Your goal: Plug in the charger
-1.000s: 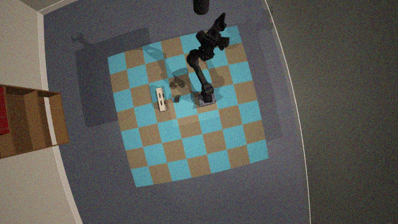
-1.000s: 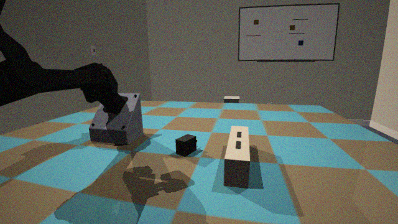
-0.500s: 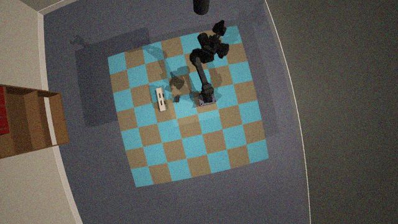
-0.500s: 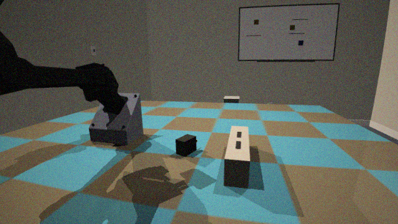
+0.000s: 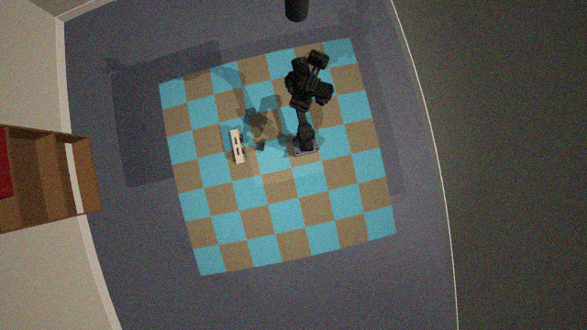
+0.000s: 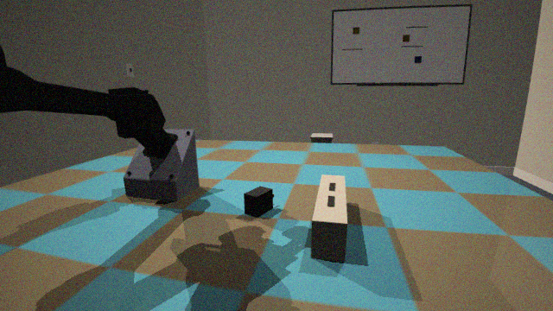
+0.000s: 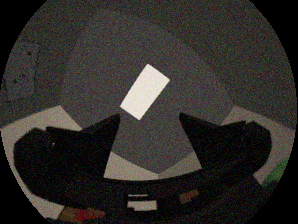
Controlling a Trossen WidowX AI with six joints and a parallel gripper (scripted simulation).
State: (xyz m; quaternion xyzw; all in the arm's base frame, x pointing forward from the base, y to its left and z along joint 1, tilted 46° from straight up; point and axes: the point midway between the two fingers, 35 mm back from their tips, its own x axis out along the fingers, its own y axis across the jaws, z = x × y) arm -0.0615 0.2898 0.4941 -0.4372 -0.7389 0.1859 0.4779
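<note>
The two-prong charger lies 680 mm below my gripper tip, 260 mm ahead of it and 120 mm to the left of it.
</note>
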